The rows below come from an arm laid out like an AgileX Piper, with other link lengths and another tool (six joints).
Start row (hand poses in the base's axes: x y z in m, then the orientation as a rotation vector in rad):
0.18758, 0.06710, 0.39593, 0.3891, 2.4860, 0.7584
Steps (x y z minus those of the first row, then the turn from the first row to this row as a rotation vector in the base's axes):
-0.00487, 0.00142, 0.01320, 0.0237, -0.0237, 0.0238
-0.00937, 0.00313, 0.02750, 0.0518, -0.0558, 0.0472
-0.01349, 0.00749, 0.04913, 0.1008, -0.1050, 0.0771
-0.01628, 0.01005, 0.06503, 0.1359, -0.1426, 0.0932
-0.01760, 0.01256, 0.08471, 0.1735, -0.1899, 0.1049
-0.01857, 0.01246, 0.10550, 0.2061, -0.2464, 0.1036
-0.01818, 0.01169, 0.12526, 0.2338, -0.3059, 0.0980
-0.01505, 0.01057, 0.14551, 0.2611, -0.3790, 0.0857
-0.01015, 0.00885, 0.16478, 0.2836, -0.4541, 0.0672
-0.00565, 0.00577, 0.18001, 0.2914, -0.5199, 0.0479
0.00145, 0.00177, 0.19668, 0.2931, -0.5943, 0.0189
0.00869, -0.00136, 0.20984, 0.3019, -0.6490, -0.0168
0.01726, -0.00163, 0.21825, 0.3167, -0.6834, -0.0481
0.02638, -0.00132, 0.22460, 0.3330, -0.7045, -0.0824
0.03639, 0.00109, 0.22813, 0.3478, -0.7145, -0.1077
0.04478, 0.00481, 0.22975, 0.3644, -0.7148, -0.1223
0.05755, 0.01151, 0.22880, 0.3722, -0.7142, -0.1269
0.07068, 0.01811, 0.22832, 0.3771, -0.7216, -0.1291
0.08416, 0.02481, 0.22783, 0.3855, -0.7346, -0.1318
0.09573, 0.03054, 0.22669, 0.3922, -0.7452, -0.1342
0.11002, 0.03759, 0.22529, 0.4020, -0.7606, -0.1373
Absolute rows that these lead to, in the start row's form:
0.18271, 0.06852, 0.40913, 0.3576, 2.4656, 0.7981
0.17821, 0.07023, 0.42343, 0.3243, 2.4351, 0.8426
0.17409, 0.07459, 0.44506, 0.2828, 2.3825, 0.9143
0.17130, 0.07715, 0.46096, 0.2586, 2.3397, 0.9621
0.16998, 0.07966, 0.48064, 0.2363, 2.2846, 1.0094
0.16901, 0.07956, 0.50143, 0.2241, 2.2183, 1.0435
0.16940, 0.07879, 0.52119, 0.2140, 2.1495, 1.0684
0.17253, 0.07767, 0.54144, 0.2057, 2.0660, 1.0874
0.17743, 0.07595, 0.56071, 0.2020, 1.9808, 1.0969
0.18193, 0.07287, 0.57594, 0.1984, 1.9105, 1.0898
0.18903, 0.06887, 0.59261, 0.1998, 1.8321, 1.0709
0.19627, 0.06574, 0.60577, 0.2180, 1.7674, 1.0597
0.20484, 0.06547, 0.61418, 0.2410, 1.7203, 1.0589
0.21396, 0.06578, 0.62053, 0.2725, 1.6838, 1.0602
0.22397, 0.06819, 0.62406, 0.2986, 1.6606, 1.0647
0.23236, 0.07191, 0.62568, 0.3181, 1.6487, 1.0763
0.24513, 0.07861, 0.62473, 0.3252, 1.6444, 1.0827
0.25826, 0.08521, 0.62425, 0.3256, 1.6348, 1.0858
0.27174, 0.09191, 0.62376, 0.3251, 1.6183, 1.0913
0.28331, 0.09764, 0.62262, 0.3247, 1.6049, 1.0956
0.29760, 0.10469, 0.62122, 0.3239, 1.5855, 1.1018

